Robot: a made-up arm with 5 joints.
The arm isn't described. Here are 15 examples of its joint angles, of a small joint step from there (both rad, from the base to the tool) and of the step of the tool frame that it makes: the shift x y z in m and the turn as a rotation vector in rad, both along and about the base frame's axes.
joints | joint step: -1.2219 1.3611 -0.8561 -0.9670 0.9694 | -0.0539 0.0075 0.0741 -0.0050 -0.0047
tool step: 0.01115 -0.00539 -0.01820 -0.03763 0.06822 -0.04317
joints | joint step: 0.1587 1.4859 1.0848 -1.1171 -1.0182 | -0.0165 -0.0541 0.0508 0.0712 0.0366
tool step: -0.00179 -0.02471 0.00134 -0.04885 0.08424 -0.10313
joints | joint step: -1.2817 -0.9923 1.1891 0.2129 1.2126 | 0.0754 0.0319 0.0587 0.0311 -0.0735
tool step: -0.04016 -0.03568 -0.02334 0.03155 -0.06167 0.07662
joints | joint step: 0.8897 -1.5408 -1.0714 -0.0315 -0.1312 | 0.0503 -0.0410 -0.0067 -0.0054 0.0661
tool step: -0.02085 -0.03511 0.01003 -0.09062 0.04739 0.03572
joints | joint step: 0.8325 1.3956 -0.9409 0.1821 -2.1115 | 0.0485 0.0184 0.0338 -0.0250 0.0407
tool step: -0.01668 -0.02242 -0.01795 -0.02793 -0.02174 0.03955
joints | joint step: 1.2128 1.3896 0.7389 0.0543 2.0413 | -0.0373 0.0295 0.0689 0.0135 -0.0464
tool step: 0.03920 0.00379 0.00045 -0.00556 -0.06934 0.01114
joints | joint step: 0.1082 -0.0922 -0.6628 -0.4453 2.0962 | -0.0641 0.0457 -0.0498 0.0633 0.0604
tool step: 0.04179 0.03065 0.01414 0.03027 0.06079 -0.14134
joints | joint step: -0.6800 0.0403 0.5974 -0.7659 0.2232 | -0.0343 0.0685 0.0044 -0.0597 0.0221
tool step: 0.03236 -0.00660 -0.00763 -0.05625 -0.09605 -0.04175
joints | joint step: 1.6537 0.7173 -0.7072 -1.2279 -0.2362 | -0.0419 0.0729 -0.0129 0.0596 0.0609
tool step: 0.01406 0.00357 -0.01066 -0.01440 0.08221 -0.04030
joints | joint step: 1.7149 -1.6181 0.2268 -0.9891 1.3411 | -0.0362 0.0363 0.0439 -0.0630 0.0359
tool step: 0.00394 0.01197 -0.00387 0.07195 0.02910 -0.03769
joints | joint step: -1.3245 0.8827 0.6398 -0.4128 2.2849 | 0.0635 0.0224 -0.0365 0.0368 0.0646
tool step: -0.01067 0.00940 -0.00569 0.02130 0.00676 -0.03696
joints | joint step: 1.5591 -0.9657 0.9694 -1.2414 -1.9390 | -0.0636 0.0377 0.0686 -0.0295 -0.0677
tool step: 0.04074 -0.02457 0.00223 0.08040 0.13082 -0.05052
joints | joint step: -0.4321 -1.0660 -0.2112 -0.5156 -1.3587 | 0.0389 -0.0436 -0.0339 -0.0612 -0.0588
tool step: 0.00554 0.00348 -0.01729 -0.02683 -0.05722 0.03059
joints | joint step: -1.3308 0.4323 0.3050 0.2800 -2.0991 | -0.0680 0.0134 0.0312 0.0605 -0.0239
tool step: 0.01969 -0.00620 -0.00810 0.03057 0.01705 -0.04040
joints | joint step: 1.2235 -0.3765 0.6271 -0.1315 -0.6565 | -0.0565 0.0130 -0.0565 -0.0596 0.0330
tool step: -0.03636 0.06617 -0.01991 0.04380 -0.04009 -0.11787
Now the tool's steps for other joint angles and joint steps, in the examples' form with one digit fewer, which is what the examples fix.
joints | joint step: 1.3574 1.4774 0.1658 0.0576 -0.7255 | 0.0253 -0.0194 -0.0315 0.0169 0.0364
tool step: -0.0082 -0.0113 0.0092 -0.0501 0.0425 -0.0099
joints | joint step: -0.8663 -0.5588 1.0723 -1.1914 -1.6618 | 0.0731 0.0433 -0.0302 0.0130 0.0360
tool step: -0.0216 0.0184 -0.0209 -0.0608 0.0243 0.0437
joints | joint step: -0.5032 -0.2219 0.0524 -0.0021 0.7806 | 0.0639 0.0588 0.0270 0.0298 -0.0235
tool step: -0.0514 -0.0162 -0.0203 -0.0015 -0.0492 0.0906
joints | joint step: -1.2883 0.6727 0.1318 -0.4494 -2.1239 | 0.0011 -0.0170 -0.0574 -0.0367 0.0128
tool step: 0.0260 -0.0199 0.0268 -0.0009 -0.0373 -0.0512
